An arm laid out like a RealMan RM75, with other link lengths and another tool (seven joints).
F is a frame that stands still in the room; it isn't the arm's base.
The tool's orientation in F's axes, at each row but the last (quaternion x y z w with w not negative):
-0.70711, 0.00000, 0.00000, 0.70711
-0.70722, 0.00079, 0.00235, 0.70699
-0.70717, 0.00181, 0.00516, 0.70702
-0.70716, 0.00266, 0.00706, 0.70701
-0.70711, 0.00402, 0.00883, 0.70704
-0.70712, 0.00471, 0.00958, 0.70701
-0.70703, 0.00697, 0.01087, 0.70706
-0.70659, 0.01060, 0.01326, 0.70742
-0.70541, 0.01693, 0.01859, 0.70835
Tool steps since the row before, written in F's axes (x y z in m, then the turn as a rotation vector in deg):
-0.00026, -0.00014, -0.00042, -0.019, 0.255, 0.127
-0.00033, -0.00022, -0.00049, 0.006, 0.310, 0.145
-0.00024, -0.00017, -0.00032, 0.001, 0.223, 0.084
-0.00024, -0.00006, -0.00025, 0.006, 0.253, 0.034
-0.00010, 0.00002, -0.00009, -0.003, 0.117, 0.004
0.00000, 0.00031, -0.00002, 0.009, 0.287, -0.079
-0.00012, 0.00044, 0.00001, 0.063, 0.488, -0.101
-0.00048, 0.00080, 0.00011, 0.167, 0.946, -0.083
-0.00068, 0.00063, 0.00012, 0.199, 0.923, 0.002
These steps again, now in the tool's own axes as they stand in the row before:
-0.00026, 0.00042, -0.00014, -0.019, -0.127, 0.255
-0.00033, 0.00049, -0.00022, 0.006, -0.145, 0.310
-0.00024, 0.00032, -0.00017, 0.001, -0.084, 0.223
-0.00024, 0.00025, -0.00006, 0.007, -0.034, 0.253
-0.00010, 0.00009, 0.00002, -0.002, -0.004, 0.117
0.00000, 0.00002, 0.00031, 0.013, 0.079, 0.287
-0.00012, -0.00001, 0.00044, 0.068, 0.099, 0.488
-0.00048, -0.00009, 0.00080, 0.173, 0.078, 0.945
-0.00068, -0.00008, 0.00063, 0.201, -0.008, 0.923

